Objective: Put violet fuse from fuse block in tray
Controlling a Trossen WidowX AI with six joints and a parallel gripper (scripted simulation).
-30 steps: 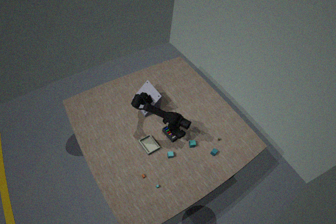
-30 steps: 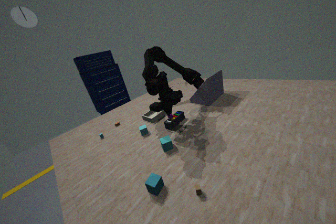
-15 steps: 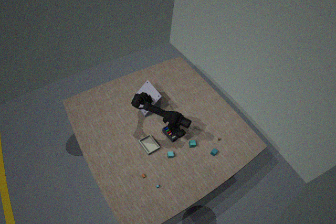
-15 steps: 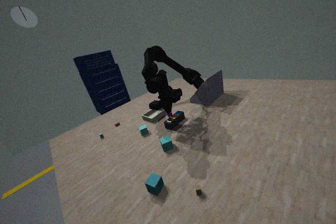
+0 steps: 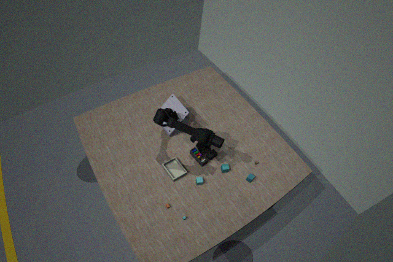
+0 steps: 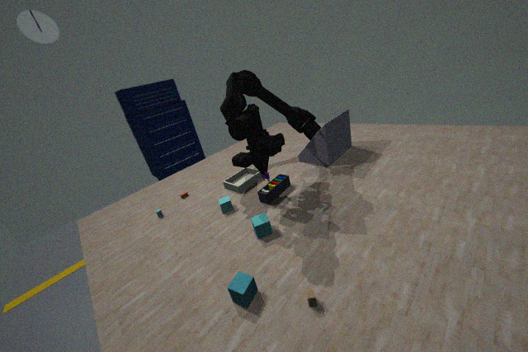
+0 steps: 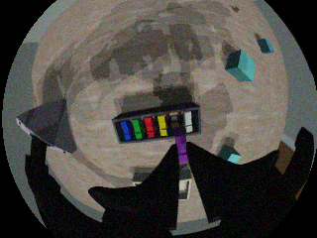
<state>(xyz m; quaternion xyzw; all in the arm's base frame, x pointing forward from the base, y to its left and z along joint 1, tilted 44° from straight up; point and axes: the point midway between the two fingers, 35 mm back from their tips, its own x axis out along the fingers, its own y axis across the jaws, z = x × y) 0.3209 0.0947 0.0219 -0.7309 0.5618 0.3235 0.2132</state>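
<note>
Now: gripper tip 18 cm to the left of the grey tray and 9 cm above it. The rest, counted from my gripper tip: violet fuse: 1 cm below; then brown piece: 17 cm ahead, 34 cm to the left, 8 cm below; then orange piece: 21 cm ahead, 31 cm to the right, 9 cm below.
</note>
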